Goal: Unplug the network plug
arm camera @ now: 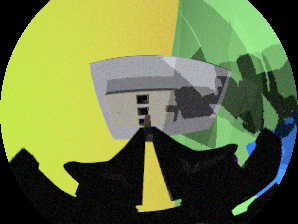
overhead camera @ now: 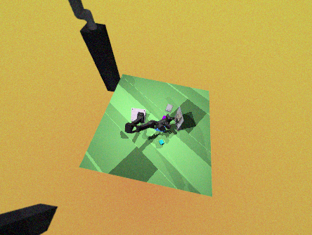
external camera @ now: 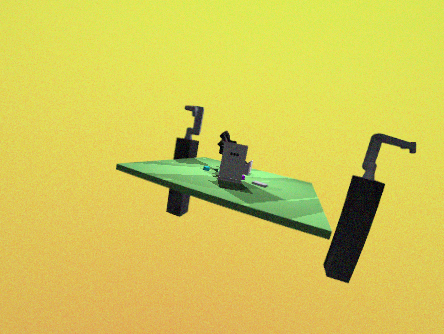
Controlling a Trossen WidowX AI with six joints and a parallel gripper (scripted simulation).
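Now: the grey upright panel 60 mm ahead of my gripper tip, 30 mm to the left of it and 70 mm below it. Round my gripper tip: grey square patch: 50 mm behind, 230 mm to the left, 180 mm below; purple cube: 90 mm behind, 70 mm to the left, 170 mm below; cyan cube: 90 mm behind, 230 mm to the right, 170 mm below.
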